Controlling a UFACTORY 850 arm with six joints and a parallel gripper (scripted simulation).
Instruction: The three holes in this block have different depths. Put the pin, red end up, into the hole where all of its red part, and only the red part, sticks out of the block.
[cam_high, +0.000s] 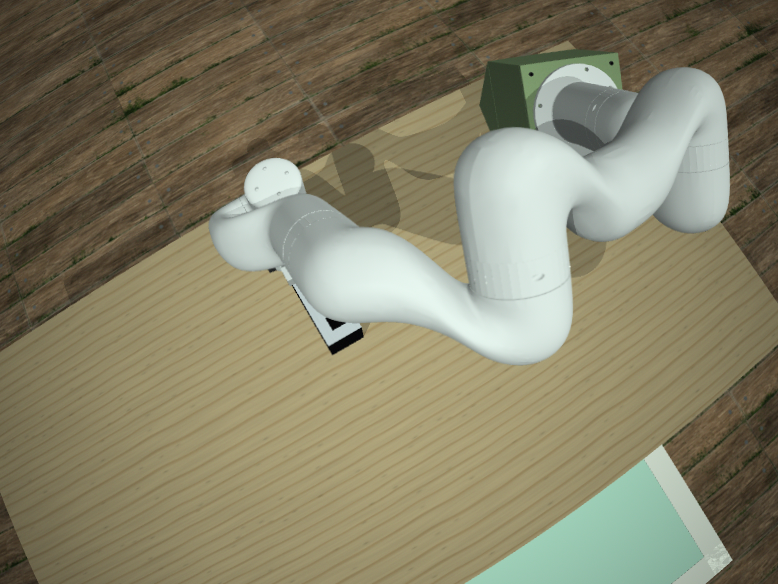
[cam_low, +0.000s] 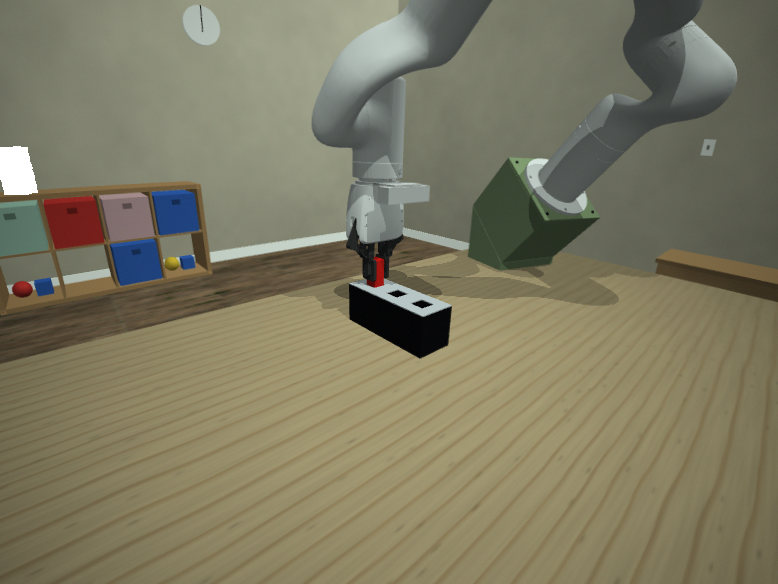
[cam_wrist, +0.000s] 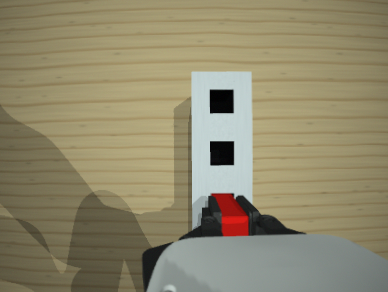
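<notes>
My gripper is now 10 mm above the pin. Also, from my hand: block: 70 mm below, 60 mm to the left.
</notes>
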